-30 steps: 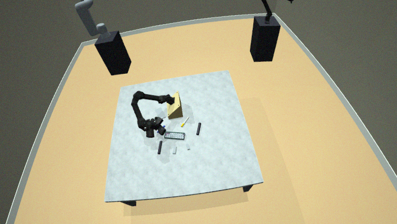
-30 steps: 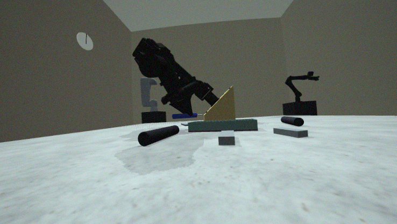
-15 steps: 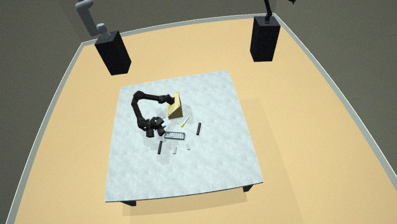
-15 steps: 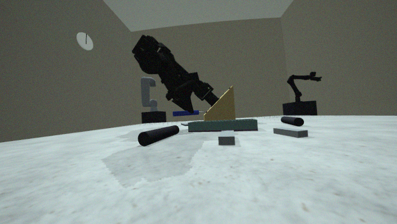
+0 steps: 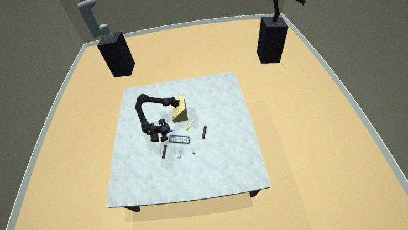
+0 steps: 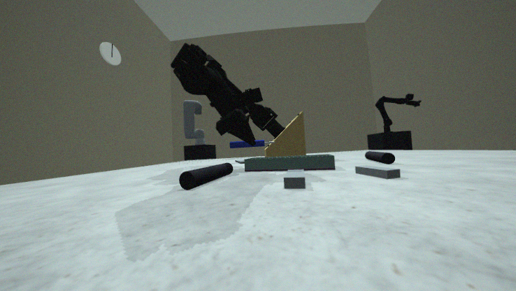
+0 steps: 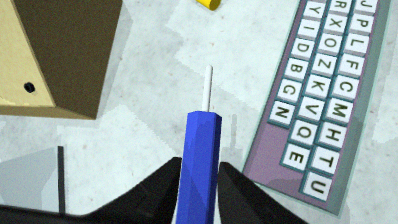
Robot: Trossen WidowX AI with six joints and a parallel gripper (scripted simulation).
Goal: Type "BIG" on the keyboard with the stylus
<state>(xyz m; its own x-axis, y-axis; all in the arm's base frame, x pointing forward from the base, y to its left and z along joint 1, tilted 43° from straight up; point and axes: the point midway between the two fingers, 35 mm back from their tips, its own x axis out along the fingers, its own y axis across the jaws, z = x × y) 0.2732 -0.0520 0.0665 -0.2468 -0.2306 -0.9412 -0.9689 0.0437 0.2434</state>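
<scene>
Right now the blue stylus is 10 mm to the left of my gripper tip. The rest, counted from my gripper tip: yellow-capped white marker: 80 mm behind, 170 mm to the left, 60 mm below; then thin grey stylus tip: 10 mm behind, 50 mm to the left.
</scene>
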